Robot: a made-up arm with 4 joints. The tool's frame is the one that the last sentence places.
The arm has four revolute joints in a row. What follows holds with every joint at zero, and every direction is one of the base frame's.
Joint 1 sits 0.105 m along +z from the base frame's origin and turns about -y.
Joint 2 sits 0.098 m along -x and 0.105 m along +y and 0.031 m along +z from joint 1 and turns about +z.
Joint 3 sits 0.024 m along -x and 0.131 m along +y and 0.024 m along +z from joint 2 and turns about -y.
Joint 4 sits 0.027 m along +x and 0.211 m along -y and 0.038 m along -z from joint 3 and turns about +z.
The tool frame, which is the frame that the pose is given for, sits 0.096 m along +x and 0.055 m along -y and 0.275 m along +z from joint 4; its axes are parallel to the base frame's.
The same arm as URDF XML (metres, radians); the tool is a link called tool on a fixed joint. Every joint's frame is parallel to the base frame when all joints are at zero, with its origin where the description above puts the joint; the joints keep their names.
<robot name="arm">
  <joint name="joint 1" type="continuous">
    <parent link="base_link"/>
    <child link="link1"/>
    <origin xyz="0 0 0.105" rpy="0 0 0"/>
    <axis xyz="0 -1 0"/>
  </joint>
  <joint name="joint 2" type="continuous">
    <parent link="link1"/>
    <child link="link2"/>
    <origin xyz="-0.098 0.105 0.031" rpy="0 0 0"/>
    <axis xyz="0 0 1"/>
  </joint>
  <joint name="joint 3" type="continuous">
    <parent link="link2"/>
    <child link="link3"/>
    <origin xyz="-0.024 0.131 0.024" rpy="0 0 0"/>
    <axis xyz="0 -1 0"/>
  </joint>
  <joint name="joint 4" type="continuous">
    <parent link="link3"/>
    <child link="link4"/>
    <origin xyz="0.027 -0.211 -0.038" rpy="0 0 0"/>
    <axis xyz="0 0 1"/>
  </joint>
  <joint name="tool_joint" type="fixed">
    <parent link="link4"/>
    <child link="tool"/>
    <origin xyz="0.096 -0.055 0.275" rpy="0 0 0"/>
  </joint>
  <link name="base_link"/>
  <link name="link1"/>
  <link name="link2"/>
  <link name="link3"/>
  <link name="link4"/>
  <link name="tool"/>
</robot>

